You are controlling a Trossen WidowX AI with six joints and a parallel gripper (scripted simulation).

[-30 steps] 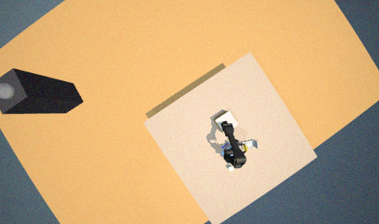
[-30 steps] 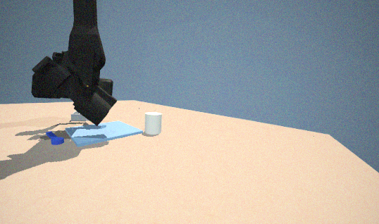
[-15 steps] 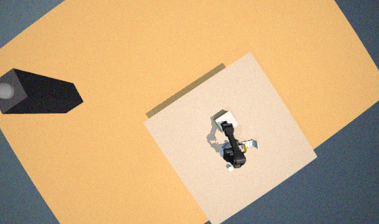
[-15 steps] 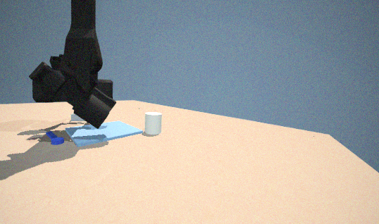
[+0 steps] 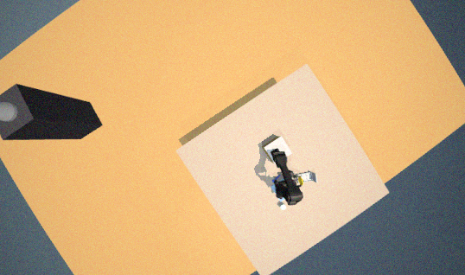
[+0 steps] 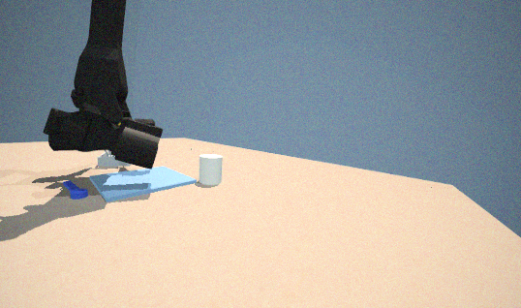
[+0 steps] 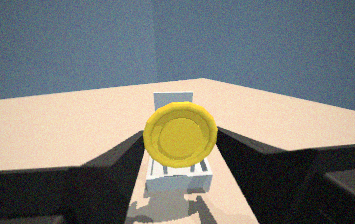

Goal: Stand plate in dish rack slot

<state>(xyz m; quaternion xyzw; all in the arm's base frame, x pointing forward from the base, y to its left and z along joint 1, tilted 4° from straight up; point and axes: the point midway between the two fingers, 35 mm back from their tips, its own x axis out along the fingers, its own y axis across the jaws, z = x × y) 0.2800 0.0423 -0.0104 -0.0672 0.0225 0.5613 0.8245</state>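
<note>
The grey dish rack lies 20 mm ahead of my gripper tip, 50 mm to the left of it and 50 mm below it. From my gripper tip the other things lie so: blue spoon 90 mm behind, 160 mm to the right, 70 mm below; then light blue mat 10 mm ahead, 160 mm to the right, 70 mm below; then yellow plate 10 mm to the right.
</note>
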